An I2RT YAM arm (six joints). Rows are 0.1 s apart.
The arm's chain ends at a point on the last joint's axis. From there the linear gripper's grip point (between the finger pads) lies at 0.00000 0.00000 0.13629 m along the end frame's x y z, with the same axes.
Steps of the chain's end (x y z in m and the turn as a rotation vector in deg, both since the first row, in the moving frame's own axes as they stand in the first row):
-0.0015 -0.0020 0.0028 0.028 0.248 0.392
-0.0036 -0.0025 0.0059 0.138 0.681 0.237
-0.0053 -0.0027 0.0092 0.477 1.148 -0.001
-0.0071 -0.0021 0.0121 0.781 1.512 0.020
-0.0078 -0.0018 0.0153 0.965 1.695 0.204
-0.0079 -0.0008 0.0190 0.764 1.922 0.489
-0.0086 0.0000 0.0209 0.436 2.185 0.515
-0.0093 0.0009 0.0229 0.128 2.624 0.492
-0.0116 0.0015 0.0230 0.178 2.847 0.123
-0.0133 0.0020 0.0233 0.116 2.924 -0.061
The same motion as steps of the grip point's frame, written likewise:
-0.0009 -0.0021 0.0028 0.028 0.248 0.392
-0.0020 -0.0028 0.0059 0.138 0.681 0.237
-0.0026 -0.0038 0.0092 0.477 1.148 -0.001
-0.0035 -0.0040 0.0120 0.781 1.512 0.020
-0.0038 -0.0041 0.0152 0.965 1.695 0.204
-0.0033 -0.0026 0.0189 0.764 1.922 0.489
-0.0034 -0.0010 0.0208 0.436 2.185 0.515
-0.0031 0.0006 0.0228 0.128 2.624 0.492
-0.0048 0.0011 0.0228 0.178 2.847 0.123
-0.0063 0.0017 0.0231 0.116 2.924 -0.061

